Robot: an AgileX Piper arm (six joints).
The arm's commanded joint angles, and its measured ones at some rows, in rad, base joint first. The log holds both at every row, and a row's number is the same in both.
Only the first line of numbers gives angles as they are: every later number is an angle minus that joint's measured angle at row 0.
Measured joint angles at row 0: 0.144 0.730 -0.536 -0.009 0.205 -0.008
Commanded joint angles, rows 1 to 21: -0.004 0.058 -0.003 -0.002 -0.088 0.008; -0.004 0.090 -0.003 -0.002 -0.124 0.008; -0.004 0.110 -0.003 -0.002 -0.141 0.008; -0.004 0.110 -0.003 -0.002 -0.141 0.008; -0.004 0.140 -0.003 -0.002 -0.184 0.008; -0.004 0.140 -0.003 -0.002 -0.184 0.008; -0.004 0.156 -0.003 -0.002 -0.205 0.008; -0.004 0.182 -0.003 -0.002 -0.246 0.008; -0.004 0.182 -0.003 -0.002 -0.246 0.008; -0.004 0.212 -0.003 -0.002 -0.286 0.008; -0.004 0.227 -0.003 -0.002 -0.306 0.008; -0.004 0.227 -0.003 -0.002 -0.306 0.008; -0.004 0.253 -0.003 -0.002 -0.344 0.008; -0.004 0.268 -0.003 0.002 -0.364 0.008; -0.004 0.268 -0.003 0.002 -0.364 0.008; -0.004 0.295 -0.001 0.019 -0.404 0.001; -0.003 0.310 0.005 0.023 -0.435 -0.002; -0.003 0.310 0.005 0.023 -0.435 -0.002; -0.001 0.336 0.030 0.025 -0.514 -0.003; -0.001 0.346 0.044 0.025 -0.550 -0.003; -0.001 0.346 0.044 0.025 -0.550 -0.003
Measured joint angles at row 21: 0.000 0.332 0.028 0.020 -0.481 -0.001
